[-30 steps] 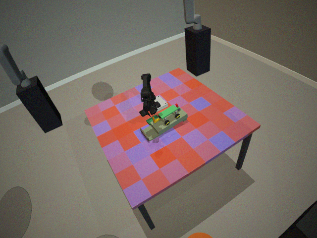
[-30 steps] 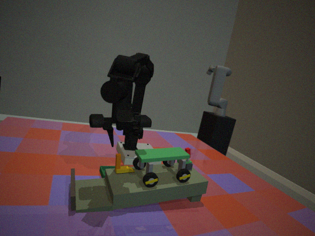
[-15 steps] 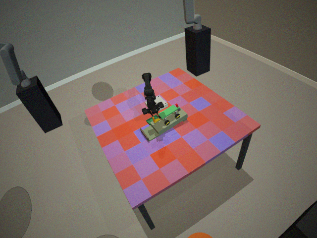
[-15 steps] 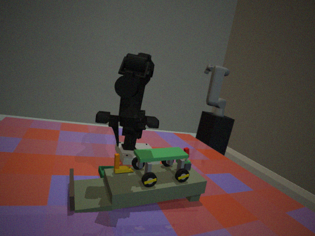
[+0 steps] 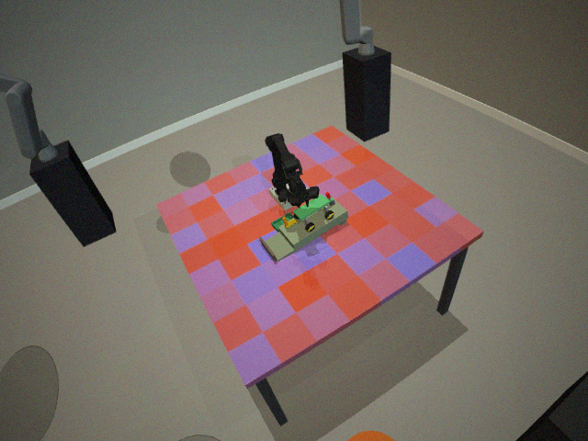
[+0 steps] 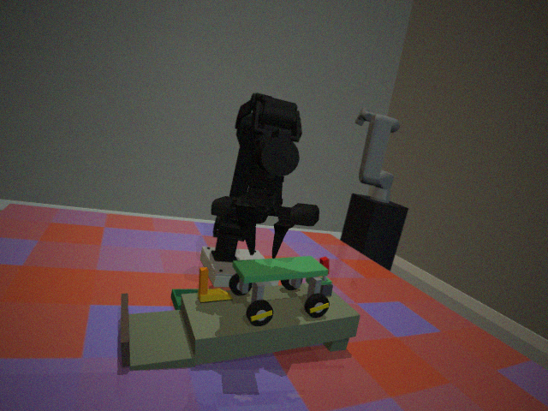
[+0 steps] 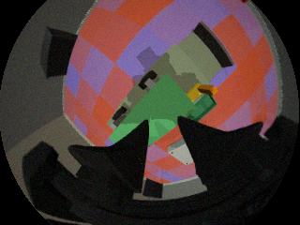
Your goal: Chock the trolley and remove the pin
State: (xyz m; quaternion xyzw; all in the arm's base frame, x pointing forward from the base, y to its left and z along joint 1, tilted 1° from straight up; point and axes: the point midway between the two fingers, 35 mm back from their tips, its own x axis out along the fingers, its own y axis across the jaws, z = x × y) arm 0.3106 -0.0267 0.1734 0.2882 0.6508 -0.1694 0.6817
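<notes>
Right now my gripper tip is 2 cm past the red-headed stop pin, 16 cm to the right of it and 4 cm above it. Round my gripper tip: yellow chock: 4 cm behind, 7 cm to the right, 9 cm below; then dark end board: 1 cm ahead, 23 cm to the right, 14 cm below; then green tray: 12 cm behind, 7 cm to the right, 18 cm below.
</notes>
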